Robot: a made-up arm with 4 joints.
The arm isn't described. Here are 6 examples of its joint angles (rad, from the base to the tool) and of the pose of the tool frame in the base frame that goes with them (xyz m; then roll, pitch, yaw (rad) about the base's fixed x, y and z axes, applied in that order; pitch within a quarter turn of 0, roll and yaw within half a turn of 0).
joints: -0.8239 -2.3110 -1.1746 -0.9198
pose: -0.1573 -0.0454 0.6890 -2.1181 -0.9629 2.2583
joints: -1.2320 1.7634 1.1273 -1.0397
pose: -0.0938 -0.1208 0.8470 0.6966 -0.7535 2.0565
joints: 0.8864 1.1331 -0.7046 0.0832
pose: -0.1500 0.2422 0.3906 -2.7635 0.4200 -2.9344
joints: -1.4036 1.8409 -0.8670 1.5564
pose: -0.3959 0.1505 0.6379 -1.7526 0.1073 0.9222
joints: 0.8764 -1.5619 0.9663 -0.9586
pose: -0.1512 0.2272 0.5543 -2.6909 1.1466 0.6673
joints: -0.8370 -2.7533 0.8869 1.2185
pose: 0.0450 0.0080 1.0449 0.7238 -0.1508 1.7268
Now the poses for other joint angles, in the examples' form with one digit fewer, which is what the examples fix.
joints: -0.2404 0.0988 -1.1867 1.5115
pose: -0.049 -0.040 0.250 -2.674 0.280 2.616
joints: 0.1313 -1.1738 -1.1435 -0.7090
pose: -0.040 0.068 0.682 0.802 -0.377 -0.282
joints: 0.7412 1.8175 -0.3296 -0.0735
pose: -0.125 0.092 0.468 -2.248 -0.004 -2.435
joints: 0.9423 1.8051 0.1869 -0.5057
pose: -0.041 0.191 0.531 -1.854 0.255 -1.861
